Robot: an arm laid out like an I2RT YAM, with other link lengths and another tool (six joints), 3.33 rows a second.
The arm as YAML. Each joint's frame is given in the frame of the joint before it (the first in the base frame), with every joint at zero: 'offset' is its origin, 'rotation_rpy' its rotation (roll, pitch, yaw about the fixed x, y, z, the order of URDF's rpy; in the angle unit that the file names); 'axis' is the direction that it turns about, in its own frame. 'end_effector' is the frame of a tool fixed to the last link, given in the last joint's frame.
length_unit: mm
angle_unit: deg
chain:
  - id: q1
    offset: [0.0, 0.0, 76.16]
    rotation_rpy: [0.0, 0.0, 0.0]
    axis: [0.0, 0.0, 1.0]
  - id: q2
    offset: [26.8, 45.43, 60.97]
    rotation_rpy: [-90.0, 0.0, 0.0]
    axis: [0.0, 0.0, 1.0]
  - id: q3
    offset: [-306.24, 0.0, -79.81]
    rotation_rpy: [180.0, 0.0, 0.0]
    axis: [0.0, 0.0, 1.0]
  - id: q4
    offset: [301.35, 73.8, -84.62]
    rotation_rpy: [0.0, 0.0, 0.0]
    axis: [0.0, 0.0, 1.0]
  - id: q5
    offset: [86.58, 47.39, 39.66]
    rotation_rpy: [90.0, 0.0, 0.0]
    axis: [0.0, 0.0, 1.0]
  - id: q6
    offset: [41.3, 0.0, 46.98]
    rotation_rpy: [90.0, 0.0, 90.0]
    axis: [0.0, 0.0, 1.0]
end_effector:
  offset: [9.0, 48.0, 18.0]
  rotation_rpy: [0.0, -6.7, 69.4]
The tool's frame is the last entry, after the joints.
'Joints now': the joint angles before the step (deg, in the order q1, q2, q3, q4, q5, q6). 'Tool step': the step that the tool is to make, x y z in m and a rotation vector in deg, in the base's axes. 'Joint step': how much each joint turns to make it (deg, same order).
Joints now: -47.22 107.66 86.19 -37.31 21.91 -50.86
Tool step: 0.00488 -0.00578 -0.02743 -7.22 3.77 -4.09
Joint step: 0.61 2.63 -3.72 9.15 9.00 -0.21
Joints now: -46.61 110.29 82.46 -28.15 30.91 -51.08
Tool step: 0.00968 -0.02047 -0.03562 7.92 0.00 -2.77
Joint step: -1.25 8.33 7.27 -6.98 -3.89 4.58
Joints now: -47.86 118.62 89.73 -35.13 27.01 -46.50
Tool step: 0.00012 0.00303 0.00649 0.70 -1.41 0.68
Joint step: 0.12 -1.07 -0.06 -0.66 -1.61 0.19
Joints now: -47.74 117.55 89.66 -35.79 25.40 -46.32
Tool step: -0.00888 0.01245 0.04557 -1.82 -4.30 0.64
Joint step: 0.04 -6.33 -0.45 -1.82 -2.01 0.44
